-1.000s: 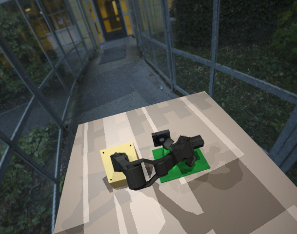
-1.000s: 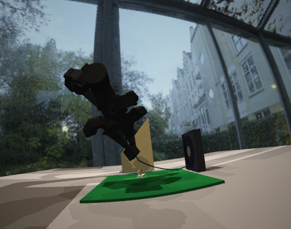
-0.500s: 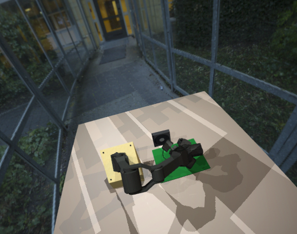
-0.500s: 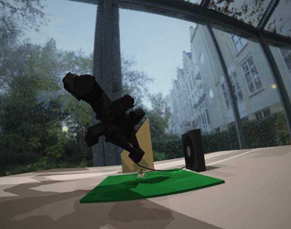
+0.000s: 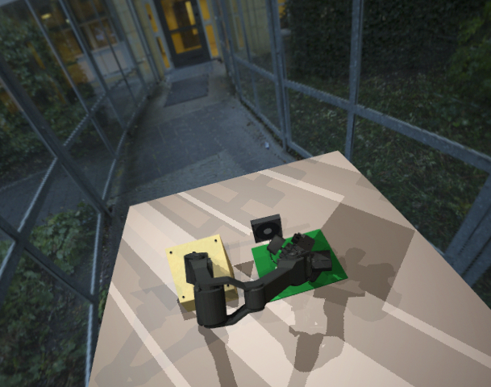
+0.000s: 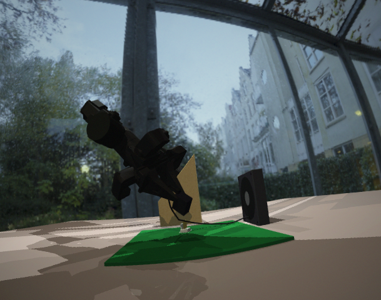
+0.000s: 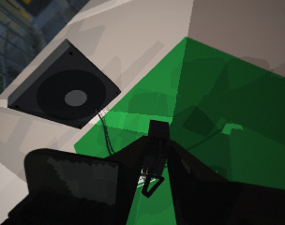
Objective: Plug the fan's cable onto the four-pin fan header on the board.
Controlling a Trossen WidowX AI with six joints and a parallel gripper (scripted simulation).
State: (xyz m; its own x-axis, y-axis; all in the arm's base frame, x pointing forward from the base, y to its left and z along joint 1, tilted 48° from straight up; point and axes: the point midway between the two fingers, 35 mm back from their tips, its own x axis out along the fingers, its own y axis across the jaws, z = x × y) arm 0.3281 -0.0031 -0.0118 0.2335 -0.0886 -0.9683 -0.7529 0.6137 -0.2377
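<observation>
Now: gripper tip 9 cm above the green board and 2 cm to the right of it. The rest, counted from my gripper tip: black fan (15 cm to the left, 8 cm behind, 2 cm below); then black plug (1 cm below, 1 cm behind).
</observation>
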